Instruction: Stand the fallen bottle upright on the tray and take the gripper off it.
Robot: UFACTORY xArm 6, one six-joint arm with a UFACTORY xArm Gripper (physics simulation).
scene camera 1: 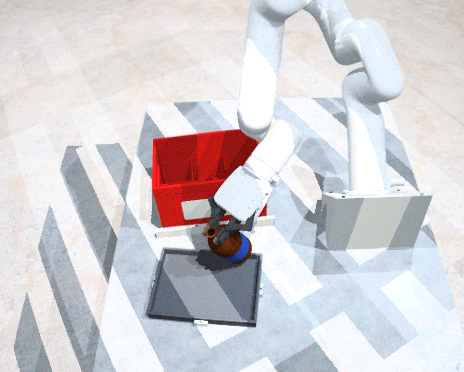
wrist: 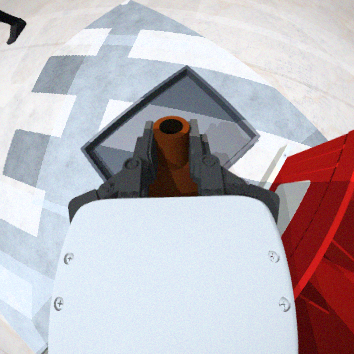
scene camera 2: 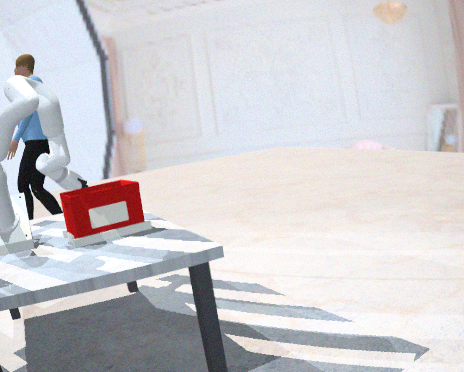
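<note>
The brown bottle with a blue band is tilted, its mouth up and to the left and its base low and to the right in scene camera 1. It hangs over the back right part of the dark grey tray, with a shadow below it on the tray. My gripper is shut on the bottle's neck, one finger on each side, with the mouth showing between the fingertips. In scene camera 2 the bottle and the tray do not show; dark parts of the gripper show behind the red crate.
The open red crate stands close behind the tray, under and beside my wrist. A pale strip runs along its front. The arm's base block is at the right. A person stands beyond the table.
</note>
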